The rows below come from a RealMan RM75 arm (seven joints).
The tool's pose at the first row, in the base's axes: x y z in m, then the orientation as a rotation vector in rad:
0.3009, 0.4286, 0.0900, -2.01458, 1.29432, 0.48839
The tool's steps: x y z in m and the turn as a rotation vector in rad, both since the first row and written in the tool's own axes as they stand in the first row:
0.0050, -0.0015, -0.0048, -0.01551, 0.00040, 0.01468
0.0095, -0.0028, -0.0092, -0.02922, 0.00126, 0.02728
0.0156, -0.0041, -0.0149, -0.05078, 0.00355, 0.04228
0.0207, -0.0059, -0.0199, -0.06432, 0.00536, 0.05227
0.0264, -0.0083, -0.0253, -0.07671, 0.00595, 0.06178
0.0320, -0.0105, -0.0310, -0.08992, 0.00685, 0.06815
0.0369, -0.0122, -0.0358, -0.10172, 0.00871, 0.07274
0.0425, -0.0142, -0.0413, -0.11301, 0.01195, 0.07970
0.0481, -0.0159, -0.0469, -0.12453, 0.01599, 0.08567
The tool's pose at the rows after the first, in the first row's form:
0.3042, 0.4224, 0.0907, -2.01929, 1.31018, 0.50636
0.3071, 0.4167, 0.0914, -2.02380, 1.32411, 0.52166
0.3106, 0.4090, 0.0919, -2.03393, 1.34145, 0.54270
0.3142, 0.4026, 0.0928, -2.04005, 1.35317, 0.55590
0.3186, 0.3957, 0.0938, -2.04484, 1.36364, 0.56922
0.3227, 0.3887, 0.0950, -2.05225, 1.37092, 0.58143
0.3261, 0.3825, 0.0958, -2.06002, 1.37688, 0.59085
0.3301, 0.3755, 0.0968, -2.06663, 1.38627, 0.59972
0.3338, 0.3684, 0.0977, -2.07439, 1.39509, 0.60755

